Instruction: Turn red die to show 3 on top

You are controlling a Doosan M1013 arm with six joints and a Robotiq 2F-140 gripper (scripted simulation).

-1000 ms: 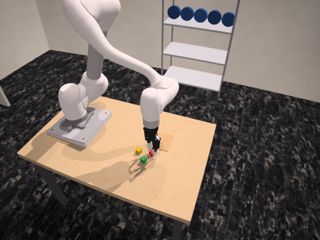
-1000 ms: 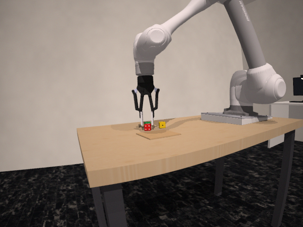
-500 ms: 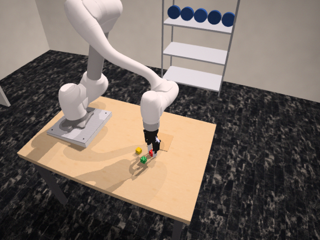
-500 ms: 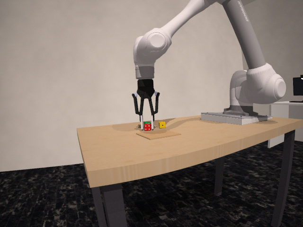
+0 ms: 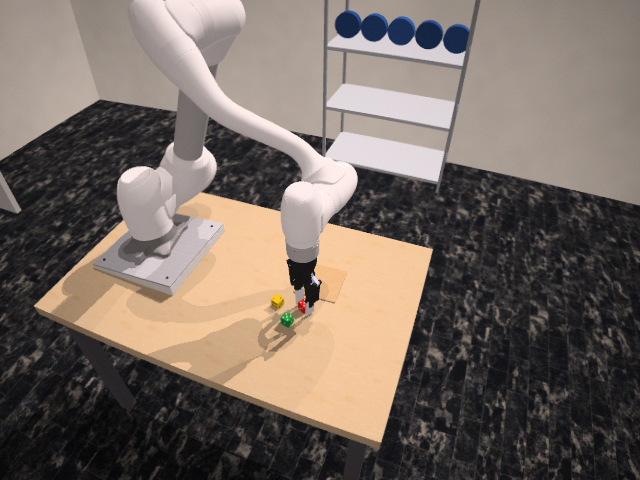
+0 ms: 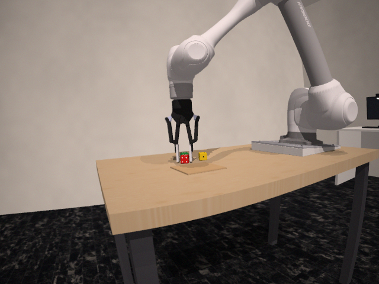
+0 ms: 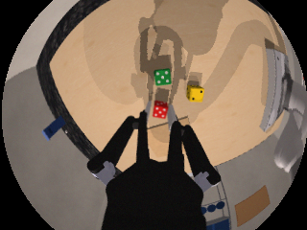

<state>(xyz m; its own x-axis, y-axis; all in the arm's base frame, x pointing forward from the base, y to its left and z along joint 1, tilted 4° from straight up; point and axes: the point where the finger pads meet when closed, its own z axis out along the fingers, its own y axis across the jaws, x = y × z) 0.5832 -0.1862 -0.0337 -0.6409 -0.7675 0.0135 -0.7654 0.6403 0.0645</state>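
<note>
Right now the red die is 20 mm below my hand. The rest, counted from my hand: mat 120 mm to the left, 40 mm below, 30 mm ahead; green die 60 mm to the right, 40 mm behind, 20 mm below; yellow die 90 mm behind, 20 mm below.
</note>
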